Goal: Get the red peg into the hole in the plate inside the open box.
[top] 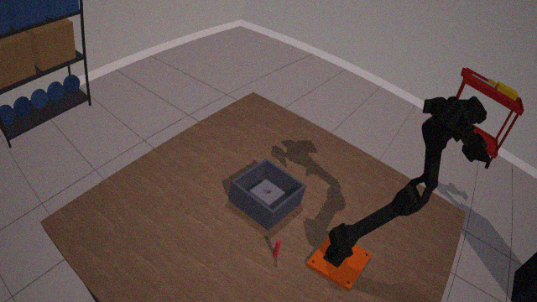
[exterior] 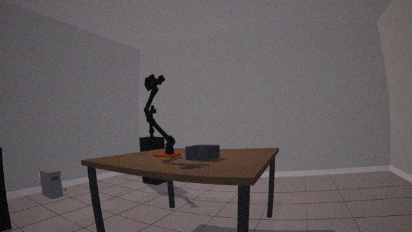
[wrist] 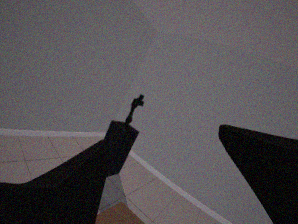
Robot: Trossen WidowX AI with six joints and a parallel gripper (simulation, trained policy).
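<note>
My gripper tip is 37 cm short of the red peg, 6 cm to the right of it and 61 cm above it. Also, from my gripper tip: plate (54 cm ahead, 11 cm to the right, 61 cm below); grey box (54 cm ahead, 11 cm to the right, 63 cm below).
</note>
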